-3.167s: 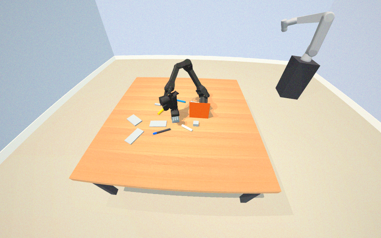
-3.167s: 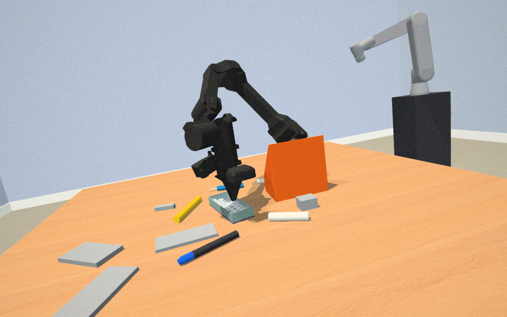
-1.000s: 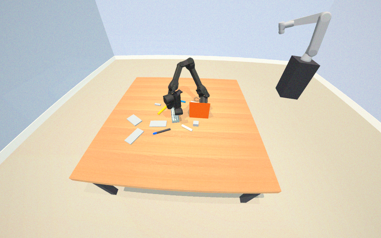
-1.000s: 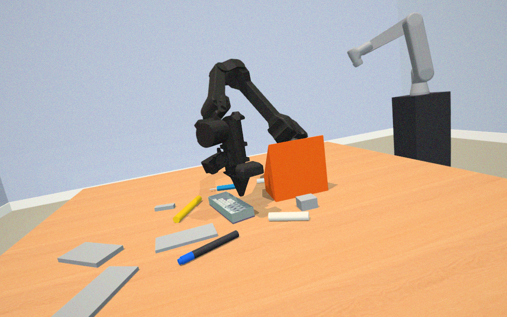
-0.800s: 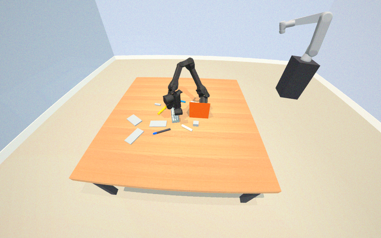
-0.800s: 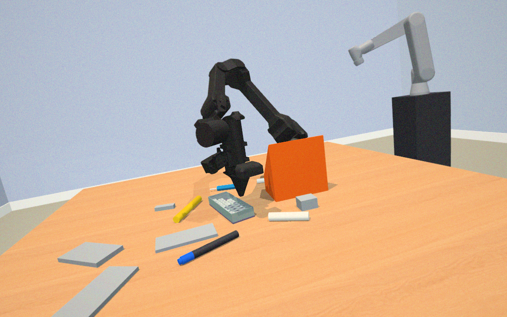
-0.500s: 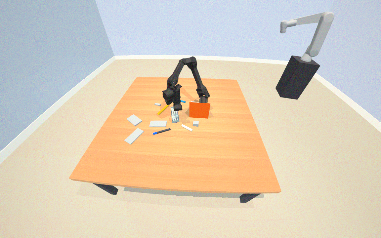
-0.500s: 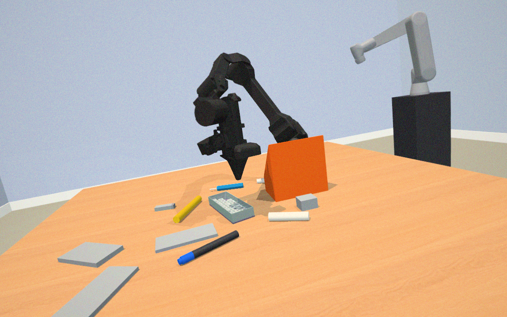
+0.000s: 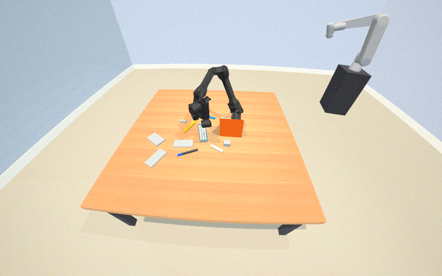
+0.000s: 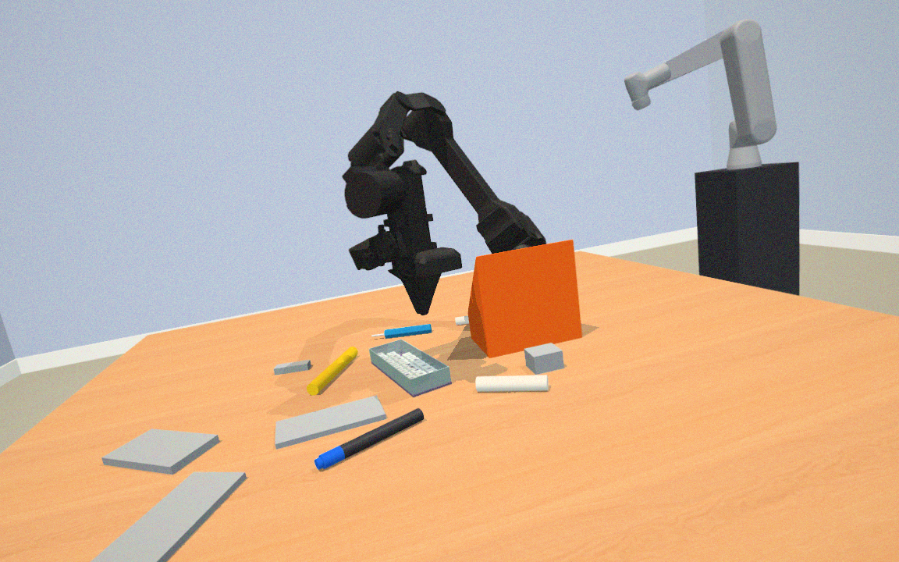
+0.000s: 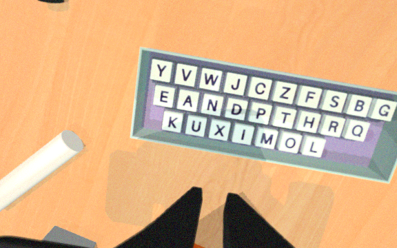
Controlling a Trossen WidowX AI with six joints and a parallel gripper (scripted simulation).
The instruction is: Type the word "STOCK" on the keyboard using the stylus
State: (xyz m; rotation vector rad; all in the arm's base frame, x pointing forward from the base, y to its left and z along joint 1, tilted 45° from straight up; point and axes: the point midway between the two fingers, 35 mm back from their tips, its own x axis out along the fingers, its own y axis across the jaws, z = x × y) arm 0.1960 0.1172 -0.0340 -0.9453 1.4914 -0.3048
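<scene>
Right now my gripper tip is 230 mm to the left of the blue stylus, 90 mm above it and 60 mm short of it. The rest, counted from my gripper tip: white cylinder (110 mm to the left, 100 mm behind, 90 mm below); grey cube (160 mm behind, 80 mm below, 50 mm to the left); yellow cylinder (160 mm ahead, 90 mm below, 70 mm to the right).
</scene>
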